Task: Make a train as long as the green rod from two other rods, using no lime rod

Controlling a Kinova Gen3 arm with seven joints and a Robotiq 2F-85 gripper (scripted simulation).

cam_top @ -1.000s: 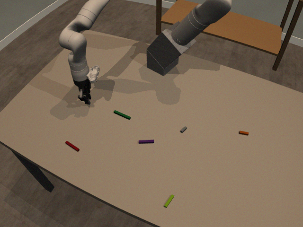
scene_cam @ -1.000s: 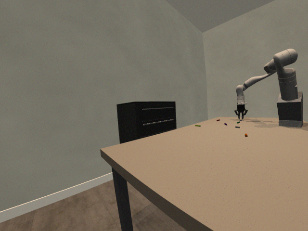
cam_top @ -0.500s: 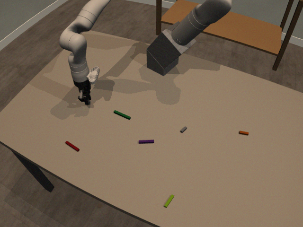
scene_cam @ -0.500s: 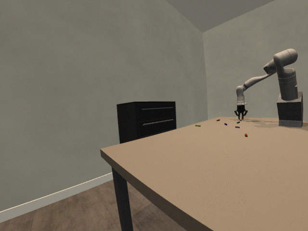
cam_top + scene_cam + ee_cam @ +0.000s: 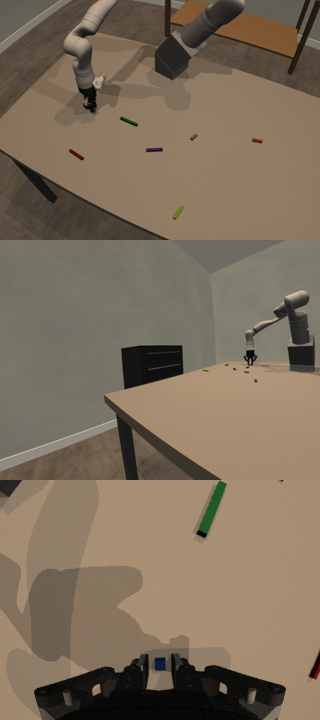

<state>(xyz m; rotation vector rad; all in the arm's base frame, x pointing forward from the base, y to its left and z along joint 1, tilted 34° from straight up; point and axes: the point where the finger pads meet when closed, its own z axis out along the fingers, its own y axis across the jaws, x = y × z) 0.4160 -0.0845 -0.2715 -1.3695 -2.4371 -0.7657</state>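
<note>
Now: the blue rod 10 mm below my hand. From my hand the other things lie so: green rod: 30 mm behind, 170 mm to the left, 10 mm below; red rod: 210 mm ahead, 110 mm to the left, 10 mm below; purple rod: 20 mm ahead, 340 mm to the left, 10 mm below.
</note>
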